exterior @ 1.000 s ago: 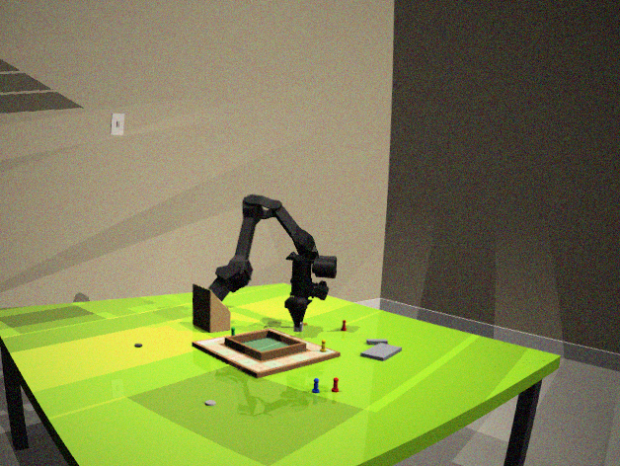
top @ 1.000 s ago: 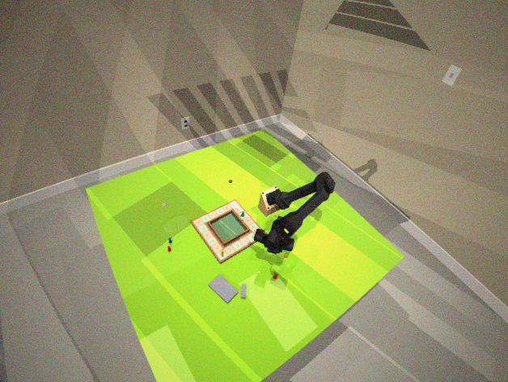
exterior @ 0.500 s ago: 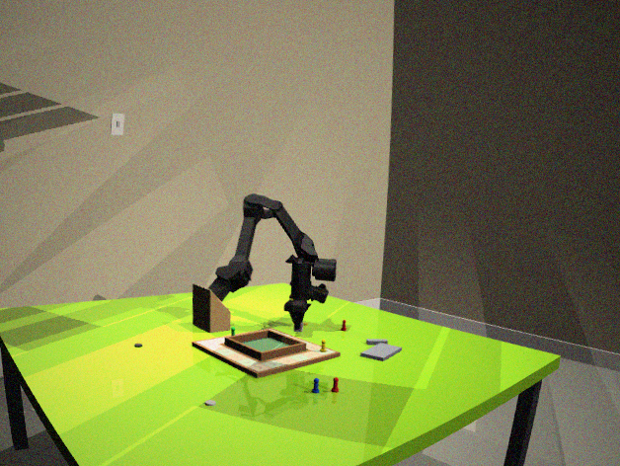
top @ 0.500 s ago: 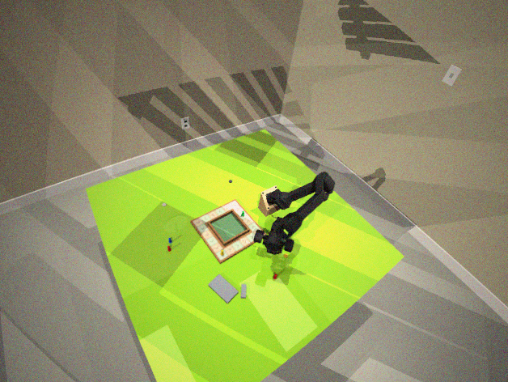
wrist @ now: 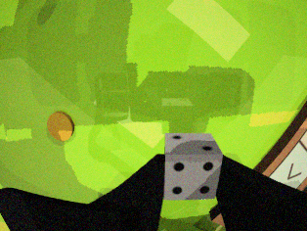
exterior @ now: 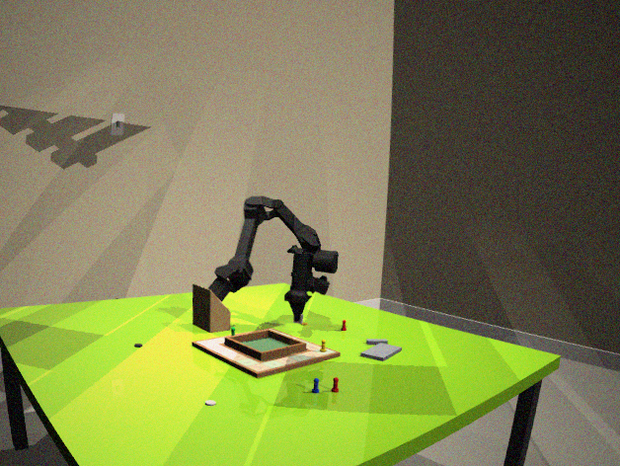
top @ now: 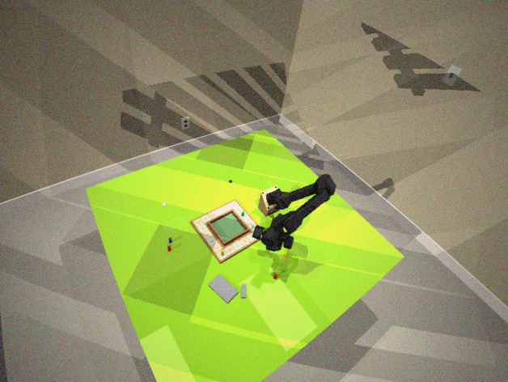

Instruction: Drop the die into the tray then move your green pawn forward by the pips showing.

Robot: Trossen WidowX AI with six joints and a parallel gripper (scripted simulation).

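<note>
The green pawn is 10 mm ahead of my gripper tip, 240 mm to the right of it and 10 mm below it. From my gripper tip the other things lie so: white die (right at my gripper tip); yellow pawn (220 mm ahead, 90 mm to the right, 10 mm below); orange disc (50 mm behind, 70 mm to the left, 40 mm below).
</note>
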